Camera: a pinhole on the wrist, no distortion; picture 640 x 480 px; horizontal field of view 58.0 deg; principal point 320.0 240.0 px. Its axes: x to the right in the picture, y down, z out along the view. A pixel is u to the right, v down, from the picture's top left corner.
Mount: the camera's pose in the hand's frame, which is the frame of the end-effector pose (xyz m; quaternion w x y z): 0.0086 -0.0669 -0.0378 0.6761 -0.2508 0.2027 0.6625
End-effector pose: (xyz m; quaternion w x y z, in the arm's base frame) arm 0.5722 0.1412 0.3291 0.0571 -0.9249 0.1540 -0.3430
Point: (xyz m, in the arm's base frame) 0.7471 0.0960 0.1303
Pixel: 137 182
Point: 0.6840 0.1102 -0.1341
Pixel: 132 445
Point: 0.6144 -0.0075 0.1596
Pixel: 448 279
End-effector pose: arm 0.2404 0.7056 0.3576 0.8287 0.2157 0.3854 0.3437
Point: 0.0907 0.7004 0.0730
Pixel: behind the camera
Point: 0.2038 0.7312 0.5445
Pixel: 553 461
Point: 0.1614 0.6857 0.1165
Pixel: behind the camera
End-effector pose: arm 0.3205 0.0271 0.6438 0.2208 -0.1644 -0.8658 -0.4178
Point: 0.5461 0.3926 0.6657
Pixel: 516 405
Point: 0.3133 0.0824 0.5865
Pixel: 213 322
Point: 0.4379 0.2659 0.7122
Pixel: 584 305
